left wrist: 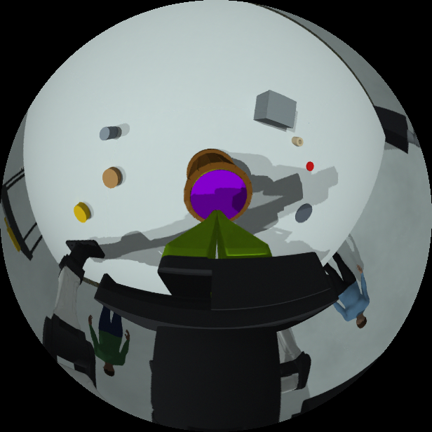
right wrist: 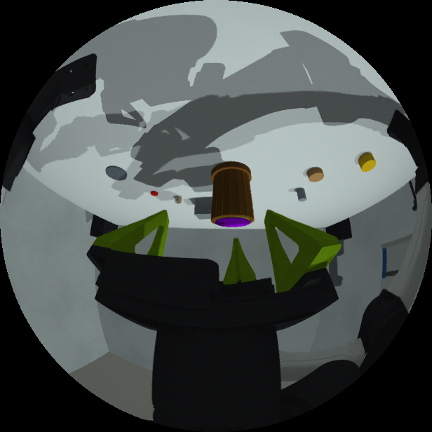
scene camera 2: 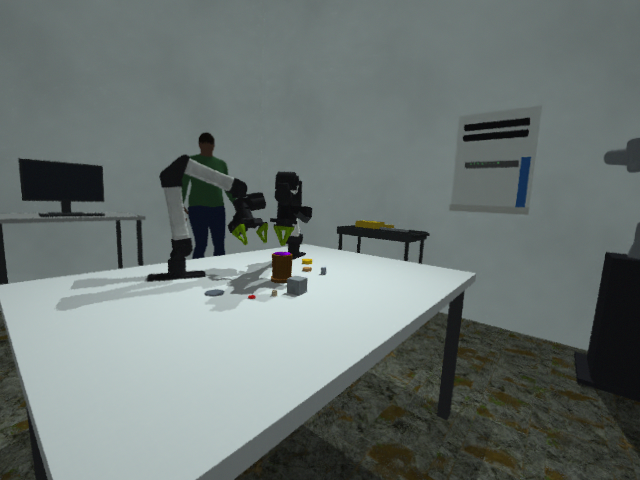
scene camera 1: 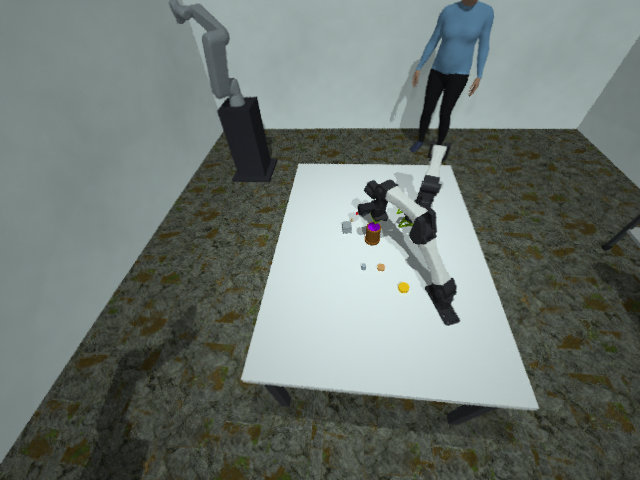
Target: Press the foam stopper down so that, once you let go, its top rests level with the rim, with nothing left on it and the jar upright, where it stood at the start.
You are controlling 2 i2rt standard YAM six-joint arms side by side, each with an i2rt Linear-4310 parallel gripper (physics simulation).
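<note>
The brown ribbed jar [scene camera 1: 372, 237] [scene camera 2: 281, 267] [left wrist: 210, 159] [right wrist: 232, 194] stands upright on the table. The purple foam stopper [scene camera 1: 373, 226] [scene camera 2: 282, 253] [left wrist: 218, 184] [right wrist: 232, 222] fills its mouth; its top shows at the rim and seems to stand very slightly above it in scene camera 2 and the right wrist view. My left gripper [scene camera 2: 282, 243] [left wrist: 216, 215] [right wrist: 235, 238] is shut and empty, pointing down a little above the stopper, with a gap between. My right gripper [scene camera 2: 255, 242] [right wrist: 216, 214] is open and empty, off to the side of the jar and higher than it.
A grey block [scene camera 1: 346, 227] [scene camera 2: 296, 285] [left wrist: 275, 109], a tan piece [left wrist: 297, 141], a red disc [left wrist: 310, 166] and a dark grey disc [left wrist: 303, 213] lie on one side of the jar. A grey cylinder [left wrist: 110, 132], an orange disc [left wrist: 112, 177] and a yellow disc [left wrist: 82, 212] lie on the other.
</note>
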